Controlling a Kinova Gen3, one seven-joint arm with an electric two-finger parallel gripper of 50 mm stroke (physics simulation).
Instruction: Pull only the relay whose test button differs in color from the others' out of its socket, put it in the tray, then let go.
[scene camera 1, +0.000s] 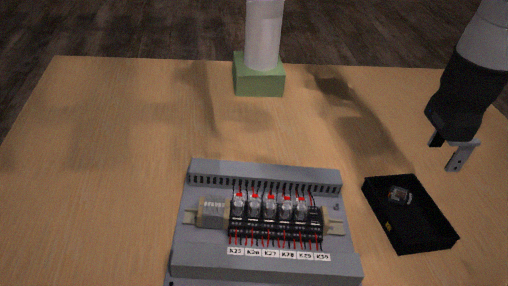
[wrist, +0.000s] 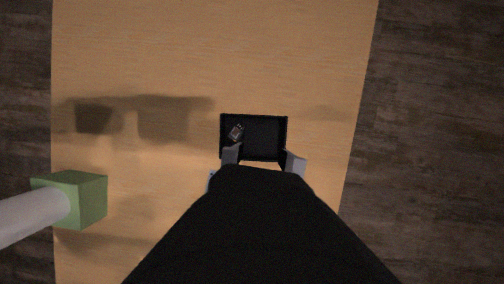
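Seen in the pictures: gripper, fingertip midpoint: (scene camera 1: 442, 157) (wrist: 261, 153); arm's base, origin of the base link: (scene camera 1: 260, 61) (wrist: 53, 202).
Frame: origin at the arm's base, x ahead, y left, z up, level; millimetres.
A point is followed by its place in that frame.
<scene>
A clear-cased relay (scene camera 1: 398, 195) @(x 462, y 192, z -46 mm) (wrist: 235, 132) @(x 453, y 203, z -46 mm) lies on its side in the black tray (scene camera 1: 420, 225) @(x 523, y 215, z -66 mm) (wrist: 262, 135) @(x 522, y 199, z -66 mm), near one end; a small orange spot shows at its edge in the wrist view. My gripper (scene camera 1: 446, 151) @(x 515, y 180, z 109 mm) (wrist: 261, 153) @(x 515, y 180, z 109 mm) is open and empty, raised above the tray and apart from the relay. Several relays (scene camera 1: 270, 205) @(x 493, y -88, z -1 mm) with red test buttons stand upright in the socket row. The rightmost socket (scene camera 1: 315, 217) @(x 500, y -1, z -39 mm), above the K30 label, holds no relay.
The grey panel (scene camera 1: 267, 262) @(x 584, y -111, z -27 mm) stands left of the tray, with a slotted wire duct (scene camera 1: 265, 172) @(x 391, y -71, z -27 mm) along its back and a terminal block (scene camera 1: 214, 212) @(x 481, y -182, z -23 mm) left of the relays. A green block (scene camera 1: 260, 84) @(x 68, y -11, z -30 mm) (wrist: 90, 200) @(x 68, y -1, z -27 mm) carries a white post (scene camera 1: 263, 35) @(x 47, y -14, z 98 mm) (wrist: 30, 212) @(x 43, y 15, z 59 mm) at the back.
</scene>
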